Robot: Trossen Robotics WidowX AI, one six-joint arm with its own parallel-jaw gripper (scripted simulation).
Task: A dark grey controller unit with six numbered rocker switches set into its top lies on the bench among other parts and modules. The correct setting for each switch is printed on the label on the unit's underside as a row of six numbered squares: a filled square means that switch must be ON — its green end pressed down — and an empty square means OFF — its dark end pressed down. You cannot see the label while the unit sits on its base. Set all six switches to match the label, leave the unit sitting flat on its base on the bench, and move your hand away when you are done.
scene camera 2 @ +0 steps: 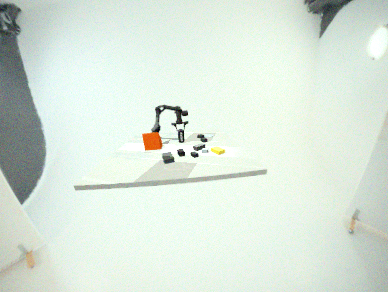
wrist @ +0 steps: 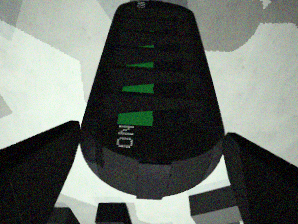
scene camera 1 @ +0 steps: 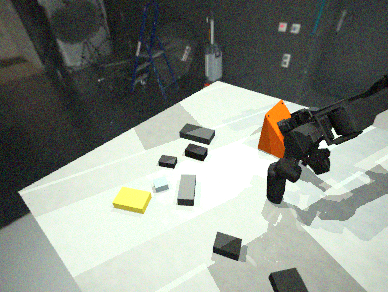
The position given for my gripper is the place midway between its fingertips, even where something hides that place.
In view: my gripper (scene camera 1: 280, 171) and a yellow block (scene camera 1: 134, 200).
My gripper shows as well in the wrist view (wrist: 152, 135). The wrist view does not show the yellow block: it is out of frame.
